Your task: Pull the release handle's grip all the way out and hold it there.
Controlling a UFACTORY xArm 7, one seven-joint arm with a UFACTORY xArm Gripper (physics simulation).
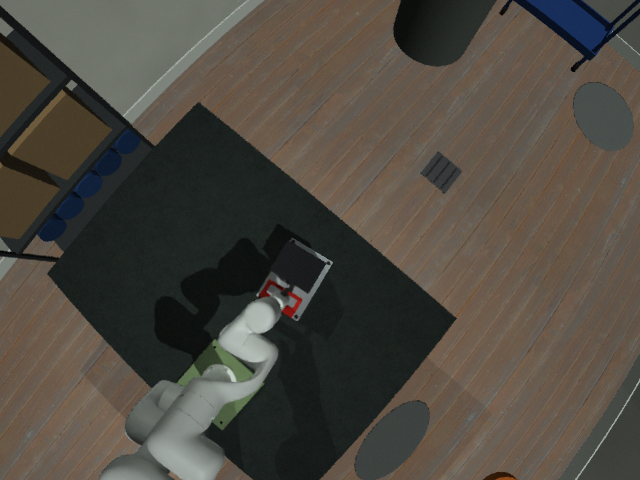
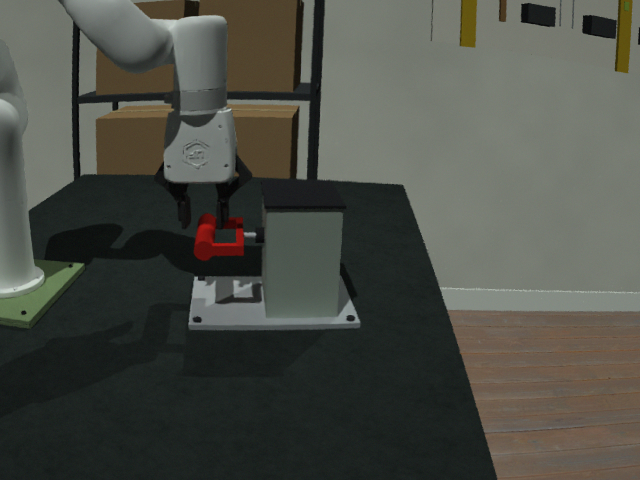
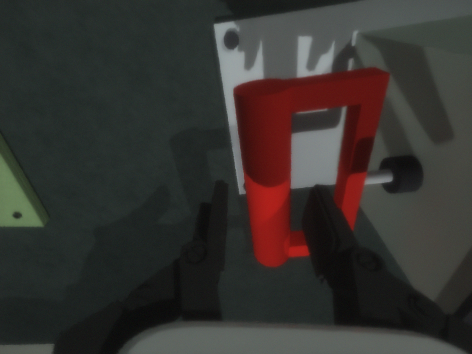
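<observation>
The release handle's red grip (image 1: 298, 305) (image 2: 204, 240) (image 3: 267, 220) is a round bar joined to a rectangular loop. A short silver rod (image 2: 249, 235) (image 3: 378, 177) joins it to a black collar (image 2: 260, 235) (image 3: 403, 174) on the pale housing (image 2: 302, 258) (image 3: 430, 220). A short length of rod shows. My gripper (image 2: 203, 222) (image 3: 266, 201) points down, partly open, with its fingers on either side of the round bar. One finger is on the bar's outer side, the other over the loop's opening. The fingers look apart from the bar; their exact depth is unclear.
The housing stands on a light base plate (image 2: 206, 304) (image 3: 226, 75) on the dark mat (image 1: 180, 196) (image 2: 310, 413). The arm's green mounting plate (image 1: 227, 410) (image 2: 51, 289) is beside it. A shelf rack (image 2: 316, 103) with cardboard boxes (image 2: 258, 139) stands behind.
</observation>
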